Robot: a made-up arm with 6 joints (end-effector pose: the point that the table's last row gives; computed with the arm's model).
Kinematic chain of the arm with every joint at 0, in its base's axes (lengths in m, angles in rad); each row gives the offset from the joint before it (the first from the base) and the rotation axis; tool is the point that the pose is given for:
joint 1: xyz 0 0 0.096 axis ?
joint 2: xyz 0 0.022 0 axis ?
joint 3: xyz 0 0 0.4 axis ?
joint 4: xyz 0 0 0.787 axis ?
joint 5: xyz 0 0 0 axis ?
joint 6: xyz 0 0 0.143 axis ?
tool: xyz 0 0 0
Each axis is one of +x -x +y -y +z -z.
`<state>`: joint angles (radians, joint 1 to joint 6).
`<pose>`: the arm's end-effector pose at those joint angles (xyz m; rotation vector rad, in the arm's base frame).
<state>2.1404 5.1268 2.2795 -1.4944 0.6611 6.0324</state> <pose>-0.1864 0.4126 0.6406 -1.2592 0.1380 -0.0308</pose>
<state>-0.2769 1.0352 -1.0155 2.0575 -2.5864 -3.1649</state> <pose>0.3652 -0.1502 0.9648 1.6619 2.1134 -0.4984</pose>
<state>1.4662 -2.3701 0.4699 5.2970 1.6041 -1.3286</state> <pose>-0.0124 -1.0490 -0.3692 0.4367 0.9144 0.3041</pose>
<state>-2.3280 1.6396 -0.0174 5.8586 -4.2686 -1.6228</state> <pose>-0.7904 -0.7908 -0.0863 -1.0842 -2.5939 -0.8938</pose>
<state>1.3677 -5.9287 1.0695 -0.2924 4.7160 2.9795</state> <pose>0.1192 0.8922 0.7218 0.3589 -0.1320 -1.9384</pose>
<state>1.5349 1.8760 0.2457 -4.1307 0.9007 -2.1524</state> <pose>-0.0739 1.1634 -0.4302 -1.6158 0.9774 1.8511</pose>
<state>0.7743 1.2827 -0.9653 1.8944 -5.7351 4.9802</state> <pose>0.3961 0.5170 1.0807 -0.5707 0.0966 1.4131</pose>
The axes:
joint 1: +z
joint 2: +y
joint 3: +y
joint 4: +z
joint 5: +y
joint 6: +z

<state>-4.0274 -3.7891 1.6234 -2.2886 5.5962 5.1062</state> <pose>0.2689 -0.4719 -0.6767 0.8008 1.6884 -1.3850</pose>
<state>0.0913 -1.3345 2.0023 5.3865 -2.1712 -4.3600</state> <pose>-0.0198 0.1129 0.7898 -1.8889 -0.0881 1.3154</pose>
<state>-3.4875 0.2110 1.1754 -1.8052 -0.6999 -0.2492</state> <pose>-0.9493 0.2235 0.6305 -0.5708 -1.5803 1.0465</pose>
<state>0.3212 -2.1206 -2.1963 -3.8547 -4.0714 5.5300</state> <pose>0.2917 0.1993 -0.3033 -0.7821 0.6219 2.9141</pose>
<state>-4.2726 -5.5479 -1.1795 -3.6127 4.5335 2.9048</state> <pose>0.0148 0.0669 1.1342 -1.0390 1.0386 1.2472</pose>
